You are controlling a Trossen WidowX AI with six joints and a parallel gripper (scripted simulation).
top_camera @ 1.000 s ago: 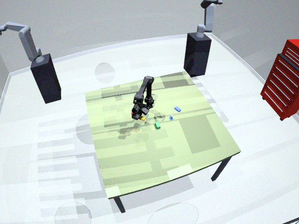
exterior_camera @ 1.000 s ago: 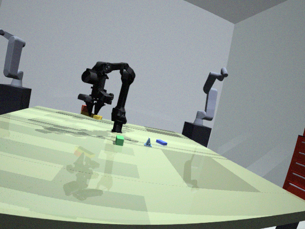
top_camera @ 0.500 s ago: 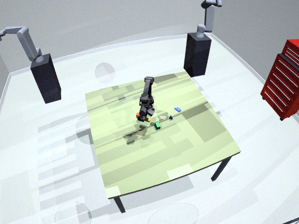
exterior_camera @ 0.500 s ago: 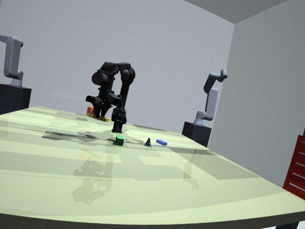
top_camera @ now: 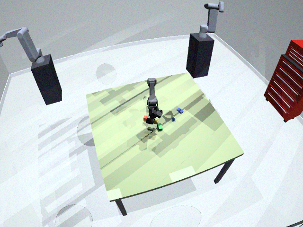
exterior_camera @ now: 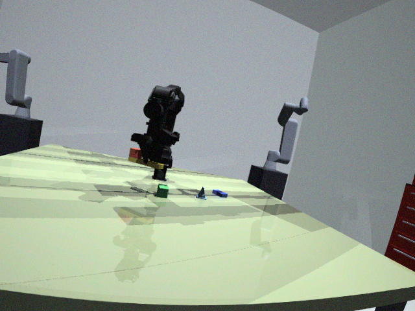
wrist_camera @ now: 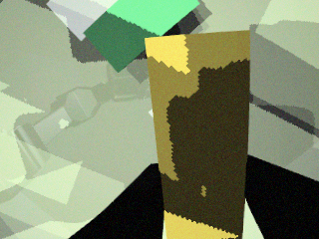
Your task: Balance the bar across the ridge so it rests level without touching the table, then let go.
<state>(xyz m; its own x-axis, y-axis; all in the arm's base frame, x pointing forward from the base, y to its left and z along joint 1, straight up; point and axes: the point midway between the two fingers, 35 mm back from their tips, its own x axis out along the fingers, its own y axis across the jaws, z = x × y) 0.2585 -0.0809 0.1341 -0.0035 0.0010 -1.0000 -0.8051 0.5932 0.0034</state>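
The green block lies 20 mm ahead of my gripper tip, 70 mm to the left of it and 80 mm below it. Also, from my gripper tip: yellow bar (20 mm behind, 30 mm to the right, 10 mm above); blue block (120 mm behind, 340 mm to the left, 90 mm below).
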